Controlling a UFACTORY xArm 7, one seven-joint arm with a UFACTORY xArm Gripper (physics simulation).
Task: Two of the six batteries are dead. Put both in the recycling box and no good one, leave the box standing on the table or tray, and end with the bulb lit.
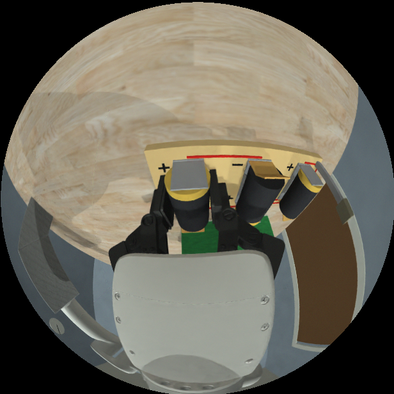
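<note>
A black battery with a yellow end (191,212) is in the left slot of the tan holder board (210,150), below a grey metal plate. My gripper (189,182) is shut on this battery, one black finger on each side. A second black battery (256,200) is in the middle slot, with its yellow end towards the green block and a brass-coloured contact over its other end. A third battery (297,201) is in the right slot, its yellow end near a grey plate. A green block (197,242) shows partly behind the fingers. The bulb and a recognisable recycling box do not show.
A brown panel with a pale grey rim (325,265) stands at the right, close to the third battery. The wooden table top (195,85) extends beyond the board and to its left. A dark grey curved part (45,260) is at the lower left.
</note>
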